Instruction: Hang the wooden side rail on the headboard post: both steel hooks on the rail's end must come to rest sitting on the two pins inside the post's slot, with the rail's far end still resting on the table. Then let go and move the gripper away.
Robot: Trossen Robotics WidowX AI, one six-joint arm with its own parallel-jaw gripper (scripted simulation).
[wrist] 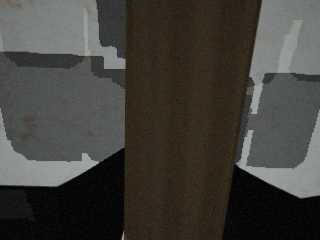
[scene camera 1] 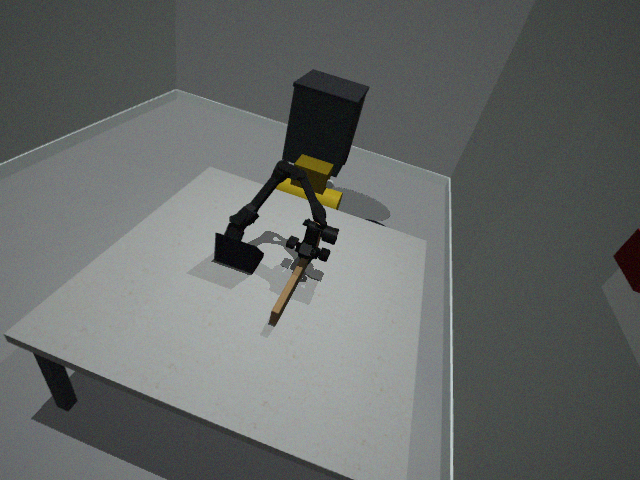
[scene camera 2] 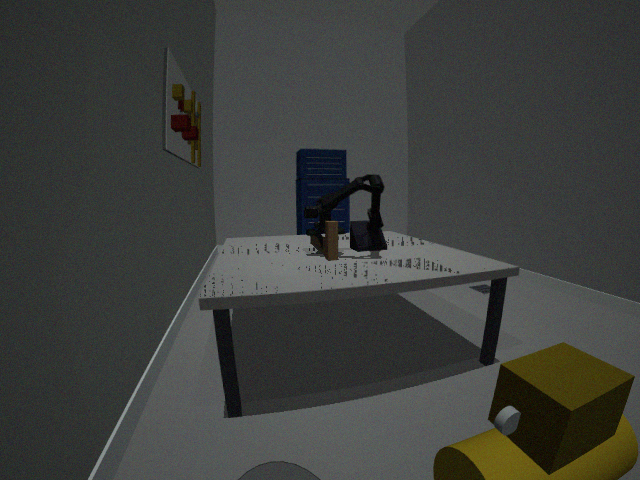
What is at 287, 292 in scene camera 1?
A wooden side rail.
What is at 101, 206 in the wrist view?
My gripper.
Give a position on a wooden side rail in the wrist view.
186, 76
